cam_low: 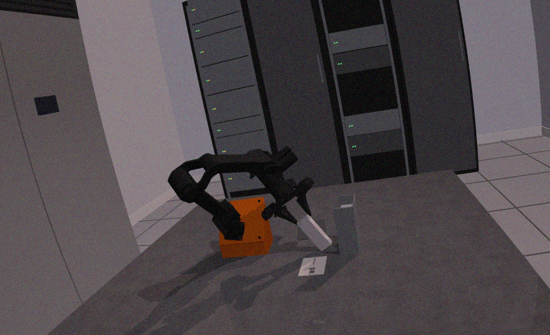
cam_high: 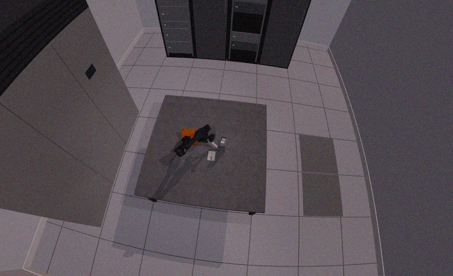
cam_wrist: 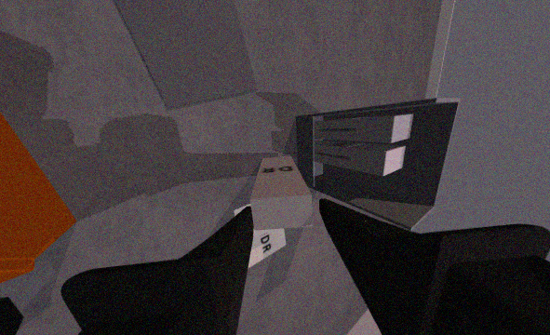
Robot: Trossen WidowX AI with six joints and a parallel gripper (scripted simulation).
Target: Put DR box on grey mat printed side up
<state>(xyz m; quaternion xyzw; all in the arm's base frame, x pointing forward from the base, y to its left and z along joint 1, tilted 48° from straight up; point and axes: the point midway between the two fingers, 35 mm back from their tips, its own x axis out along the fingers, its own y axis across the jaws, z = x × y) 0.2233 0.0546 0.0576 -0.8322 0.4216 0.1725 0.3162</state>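
Now: gripper tip 50 mm above the white box, 20 mm short of it and 10 mm to the right of it. Round my gripper tip: grey mat (160 mm to the left, 110 mm below, 30 mm behind).
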